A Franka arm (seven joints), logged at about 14 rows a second.
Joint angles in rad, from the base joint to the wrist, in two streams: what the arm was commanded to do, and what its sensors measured. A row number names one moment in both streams.
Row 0, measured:
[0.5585 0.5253 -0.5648 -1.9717 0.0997 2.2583 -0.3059]
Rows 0 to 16, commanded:
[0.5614 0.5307 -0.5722 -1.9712 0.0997 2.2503 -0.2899]
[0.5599 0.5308 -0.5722 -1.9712 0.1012 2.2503 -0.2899]
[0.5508 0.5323 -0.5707 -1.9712 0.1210 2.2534 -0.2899]
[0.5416 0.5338 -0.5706 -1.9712 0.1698 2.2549 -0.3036]
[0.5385 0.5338 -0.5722 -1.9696 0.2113 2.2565 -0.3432]
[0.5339 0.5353 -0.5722 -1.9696 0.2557 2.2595 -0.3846]
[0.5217 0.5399 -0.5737 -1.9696 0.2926 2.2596 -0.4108]
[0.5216 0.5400 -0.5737 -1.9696 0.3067 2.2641 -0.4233]
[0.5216 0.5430 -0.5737 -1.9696 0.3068 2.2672 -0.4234]
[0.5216 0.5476 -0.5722 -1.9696 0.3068 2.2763 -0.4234]
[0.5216 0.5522 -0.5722 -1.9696 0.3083 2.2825 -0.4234]
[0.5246 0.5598 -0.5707 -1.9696 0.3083 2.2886 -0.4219]
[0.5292 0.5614 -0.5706 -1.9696 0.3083 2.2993 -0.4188]
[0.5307 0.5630 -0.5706 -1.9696 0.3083 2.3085 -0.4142]
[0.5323 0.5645 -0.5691 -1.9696 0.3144 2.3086 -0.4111]
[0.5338 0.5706 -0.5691 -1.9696 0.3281 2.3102 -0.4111]
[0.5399 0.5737 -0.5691 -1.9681 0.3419 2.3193 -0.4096]
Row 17, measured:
[0.5255 0.5591 -0.5651 -1.9720 0.2908 2.2981 -0.4042]
